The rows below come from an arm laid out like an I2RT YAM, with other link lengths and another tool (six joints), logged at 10 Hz.
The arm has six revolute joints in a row. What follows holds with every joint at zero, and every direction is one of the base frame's. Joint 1 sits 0.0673 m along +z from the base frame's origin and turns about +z. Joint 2 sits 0.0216 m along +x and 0.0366 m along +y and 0.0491 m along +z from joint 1 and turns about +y. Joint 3 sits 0.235 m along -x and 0.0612 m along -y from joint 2 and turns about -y. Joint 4 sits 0.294 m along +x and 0.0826 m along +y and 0.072 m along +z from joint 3 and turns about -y. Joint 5 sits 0.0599 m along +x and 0.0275 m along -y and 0.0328 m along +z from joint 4 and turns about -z. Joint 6 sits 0.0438 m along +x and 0.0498 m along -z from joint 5 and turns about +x. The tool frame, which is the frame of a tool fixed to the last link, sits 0.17 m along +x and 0.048 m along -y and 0.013 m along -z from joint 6; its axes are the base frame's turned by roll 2.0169, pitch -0.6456 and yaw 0.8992 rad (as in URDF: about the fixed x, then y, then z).
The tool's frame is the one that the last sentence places.
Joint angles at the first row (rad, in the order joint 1, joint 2, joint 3, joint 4, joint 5, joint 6):
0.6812, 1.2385, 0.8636, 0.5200, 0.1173, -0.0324
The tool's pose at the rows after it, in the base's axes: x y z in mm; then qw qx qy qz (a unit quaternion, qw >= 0):
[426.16 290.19 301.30 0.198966 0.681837 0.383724 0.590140]
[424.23 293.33 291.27 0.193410 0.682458 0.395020 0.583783]
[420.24 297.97 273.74 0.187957 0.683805 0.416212 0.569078]
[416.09 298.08 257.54 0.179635 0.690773 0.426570 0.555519]
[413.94 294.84 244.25 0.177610 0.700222 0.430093 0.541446]
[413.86 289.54 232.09 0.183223 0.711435 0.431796 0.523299]
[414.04 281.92 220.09 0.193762 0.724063 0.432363 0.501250]
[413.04 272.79 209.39 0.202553 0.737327 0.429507 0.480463]
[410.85 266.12 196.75 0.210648 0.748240 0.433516 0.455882]
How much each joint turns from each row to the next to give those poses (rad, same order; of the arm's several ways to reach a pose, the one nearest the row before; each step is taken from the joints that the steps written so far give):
-0.0054, 0.0033, -0.0075, -0.0037, -0.0115, 0.0043
-0.0008, -0.0014, -0.0151, -0.0075, -0.0193, 0.0056
0.0004, -0.0040, -0.0215, -0.0270, -0.0281, 0.0016
-0.0002, -0.0110, -0.0273, -0.0194, -0.0121, 0.0169
-0.0002, -0.0084, -0.0192, -0.0217, 0.0060, 0.0129
0.0000, -0.0022, -0.0059, -0.0359, 0.0196, 0.0047
0.0001, -0.0025, -0.0007, -0.0485, 0.0293, 0.0008
-0.0001, -0.0085, -0.0046, -0.0460, 0.0318, 0.0075
0.0013, -0.0027, 0.0012, -0.0572, 0.0221, 0.0042

